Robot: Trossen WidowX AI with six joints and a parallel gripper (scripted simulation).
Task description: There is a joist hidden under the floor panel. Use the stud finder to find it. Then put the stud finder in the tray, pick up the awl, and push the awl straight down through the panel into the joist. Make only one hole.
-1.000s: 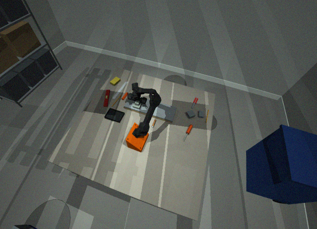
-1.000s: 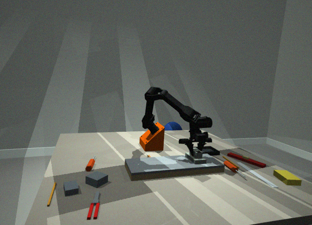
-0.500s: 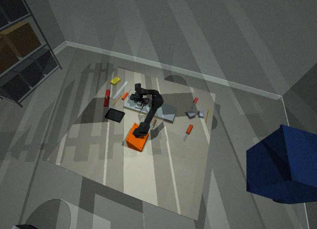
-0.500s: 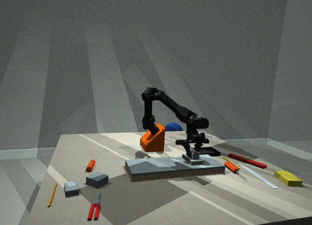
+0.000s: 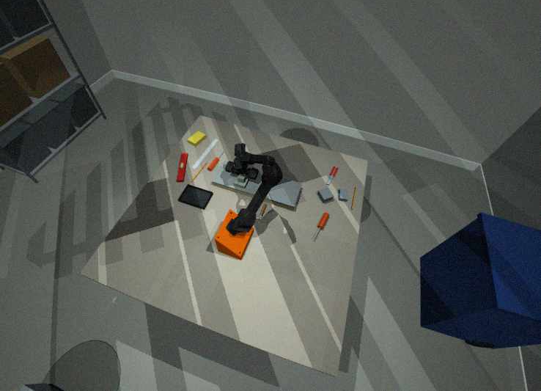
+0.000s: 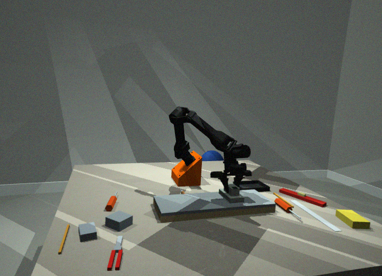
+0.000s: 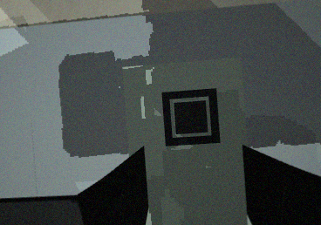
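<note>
The black tray is 230 mm behind my gripper tip, 200 mm to the left of it and 50 mm below it. Round my gripper tip: awl (170 mm behind, 200 mm to the right, 60 mm below); then ruler (100 mm ahead, 350 mm to the left, 60 mm below); then stud finder (10 mm ahead, 20 mm above).
</note>
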